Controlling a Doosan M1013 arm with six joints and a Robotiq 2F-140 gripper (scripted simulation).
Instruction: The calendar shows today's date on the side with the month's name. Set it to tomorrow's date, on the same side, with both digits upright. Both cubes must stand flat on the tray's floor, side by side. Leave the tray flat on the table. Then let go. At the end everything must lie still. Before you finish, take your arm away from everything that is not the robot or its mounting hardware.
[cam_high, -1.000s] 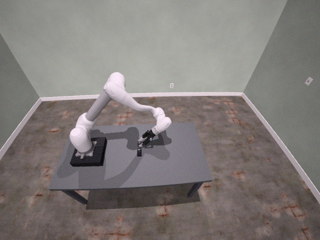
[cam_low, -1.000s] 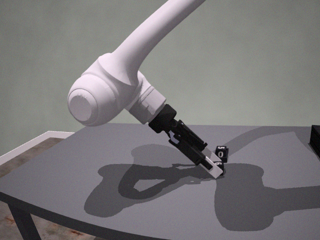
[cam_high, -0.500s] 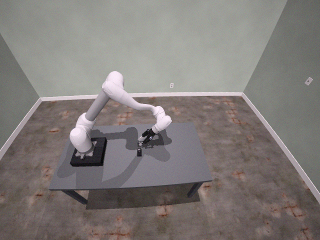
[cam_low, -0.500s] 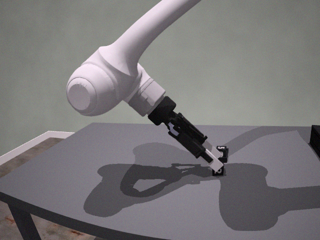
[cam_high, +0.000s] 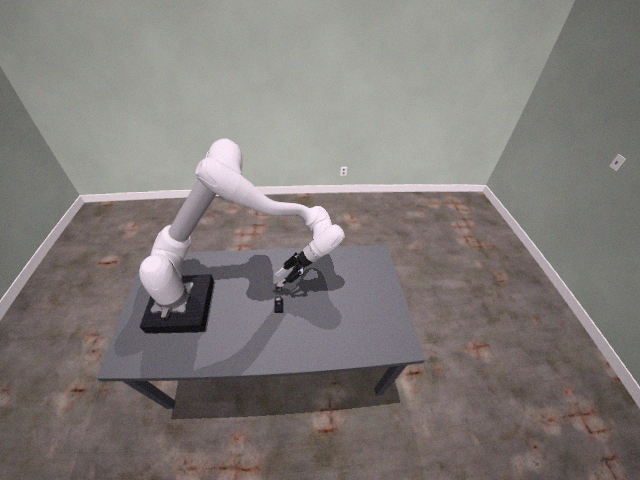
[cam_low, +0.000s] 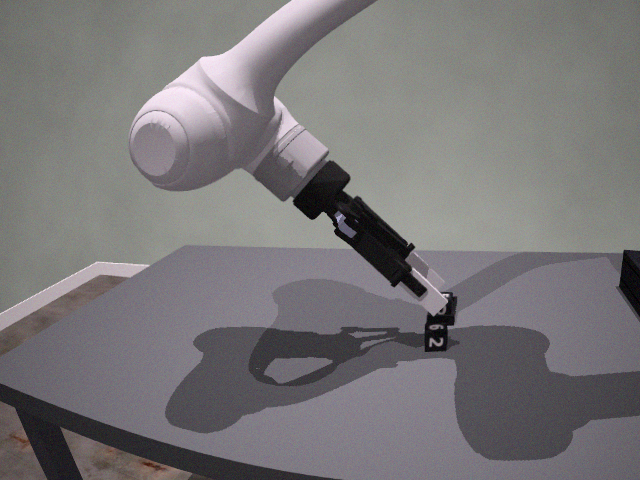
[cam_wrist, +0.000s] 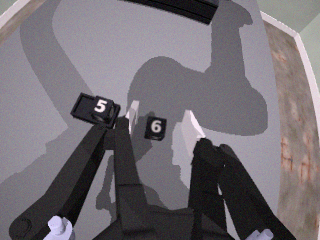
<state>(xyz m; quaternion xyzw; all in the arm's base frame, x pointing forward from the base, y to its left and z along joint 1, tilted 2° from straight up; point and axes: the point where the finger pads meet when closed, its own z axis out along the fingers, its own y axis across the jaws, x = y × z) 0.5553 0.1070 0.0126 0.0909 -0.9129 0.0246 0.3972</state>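
The black number cube lies 8 cm below my hand and 2 cm behind it. Also, from my hand: tray 11 cm to the right, 9 cm below, 2 cm behind.
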